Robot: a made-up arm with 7 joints. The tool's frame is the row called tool.
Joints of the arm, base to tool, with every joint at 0 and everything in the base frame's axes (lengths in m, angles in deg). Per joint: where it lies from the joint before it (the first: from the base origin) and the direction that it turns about. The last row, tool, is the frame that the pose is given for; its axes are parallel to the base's.
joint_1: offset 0.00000 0.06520 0.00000 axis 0 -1 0
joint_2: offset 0.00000 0.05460 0.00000 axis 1 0 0
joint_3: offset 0.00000 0.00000 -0.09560 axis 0 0 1
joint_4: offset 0.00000 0.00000 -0.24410 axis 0 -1 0
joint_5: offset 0.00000 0.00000 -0.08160 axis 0 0 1
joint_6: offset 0.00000 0.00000 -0.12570 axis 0 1 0
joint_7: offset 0.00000 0.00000 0.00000 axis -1 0 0
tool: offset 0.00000 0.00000 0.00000
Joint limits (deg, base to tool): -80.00..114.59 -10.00..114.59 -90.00..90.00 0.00..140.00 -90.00..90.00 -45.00..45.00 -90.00..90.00
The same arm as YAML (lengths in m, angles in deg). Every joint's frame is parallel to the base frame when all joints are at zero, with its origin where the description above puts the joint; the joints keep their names.
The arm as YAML. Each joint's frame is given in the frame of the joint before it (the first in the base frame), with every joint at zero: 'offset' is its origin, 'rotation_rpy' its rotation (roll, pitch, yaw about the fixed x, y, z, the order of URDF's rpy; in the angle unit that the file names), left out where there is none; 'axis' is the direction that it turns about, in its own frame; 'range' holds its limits. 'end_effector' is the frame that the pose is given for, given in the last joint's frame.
length_unit: m
angle_unit: deg
chain:
  - id: joint_1
    offset: [0.0, 0.0652, 0.0]
    axis: [0.0, -1.0, 0.0]
    range: [-80.0, 114.59]
  - id: joint_2
    offset: [0.0, 0.0546, 0.0]
    axis: [1.0, 0.0, 0.0]
    range: [-10.0, 114.59]
  - id: joint_3
    offset: [0.0, 0.0, -0.0956]
    axis: [0.0, 0.0, 1.0]
    range: [-90.0, 90.0]
  - id: joint_4
    offset: [0.0, 0.0, -0.2441]
    axis: [0.0, -1.0, 0.0]
    range: [0.0, 140.0]
  - id: joint_5
    offset: [0.0, 0.0, -0.0816]
    axis: [0.0, 0.0, 1.0]
    range: [-90.0, 90.0]
  - id: joint_6
    offset: [0.0, 0.0, -0.1257]
    axis: [0.0, 1.0, 0.0]
    range: [-45.0, 45.0]
  - id: joint_7
    offset: [0.0, 0.0, 0.0]
    axis: [-1.0, 0.0, 0.0]
    range: [-90.0, 90.0]
end_effector:
  offset: [0.0, 0.0, 0.0]

